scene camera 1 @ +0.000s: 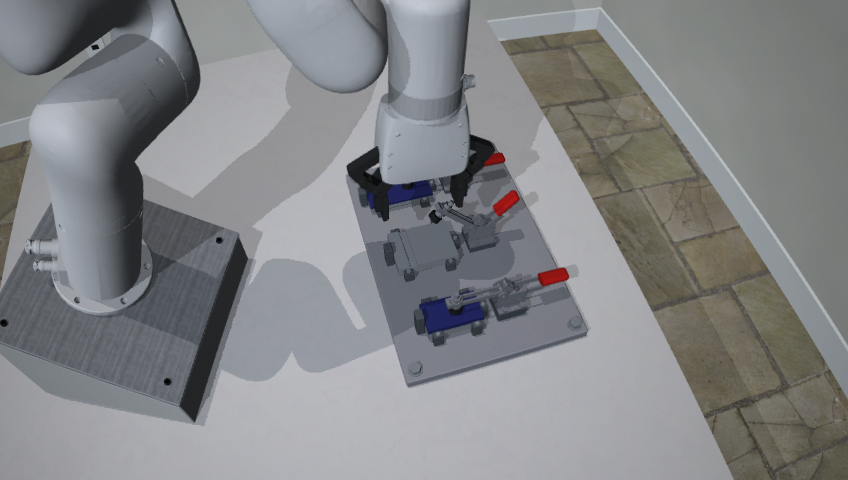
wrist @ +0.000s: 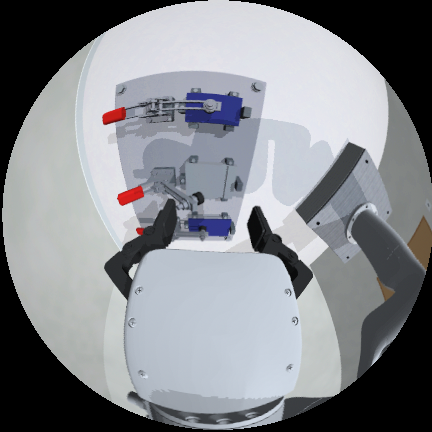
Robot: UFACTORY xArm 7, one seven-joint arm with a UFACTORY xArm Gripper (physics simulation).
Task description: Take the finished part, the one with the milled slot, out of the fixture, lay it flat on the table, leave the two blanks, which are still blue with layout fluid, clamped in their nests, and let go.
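Frame: origin at the arm's base, x left, y back, z up, level; millimetres.
Seen in the pictures: gripper, fingertip midpoint: point(scene camera 1: 420, 206) point(wrist: 213, 211); arm's base at its link origin: point(scene camera 1: 102, 268) point(wrist: 361, 222).
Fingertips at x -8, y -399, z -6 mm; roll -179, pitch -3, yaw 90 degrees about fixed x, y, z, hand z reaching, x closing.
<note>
Offsets run from my fingertips to a thing's top centre. "*": to the spot under its first point. Level surfaces: height alone.
The grey finished part @(dx -1, dy -1, dz -76 mm) point(scene camera 1: 425, 246) point(wrist: 205, 179) lies flat in the middle nest, with a slot line along the side nearer the robot base. The middle clamp's black tip @(* dx -4, dy -19, dz -19 mm) point(scene camera 1: 436, 215) point(wrist: 198, 198) is swung up, clear of the part. One blue blank @(dx -111, dy -8, dz -71 mm) point(scene camera 1: 439, 321) point(wrist: 227, 114) sits in the near nest under its lowered clamp. The other blue blank @(dx +109, dy +6, dz -81 mm) point(scene camera 1: 417, 192) point(wrist: 215, 226) sits in the far nest, partly hidden by the gripper in the scene view; a clamp tip rests over it in the wrist view. My gripper point(scene camera 1: 421, 210) point(wrist: 213, 211) is open and empty above the fixture's far half.
The fixture plate @(* dx -172, dy -43, dz -96 mm) point(scene camera 1: 493, 356) point(wrist: 175, 82) lies on the white table @(dz -112 mm) point(scene camera 1: 321, 428) point(wrist: 320, 95). Red clamp handles @(dx +1, dy -113, dz -18 mm) point(scene camera 1: 505, 202) @(dx -108, dy -138, dz -50 mm) point(scene camera 1: 553, 276) point(wrist: 130, 195) point(wrist: 114, 116) stick out on the side away from the robot base block point(scene camera 1: 184, 333) point(wrist: 332, 180). The middle handle is raised.
</note>
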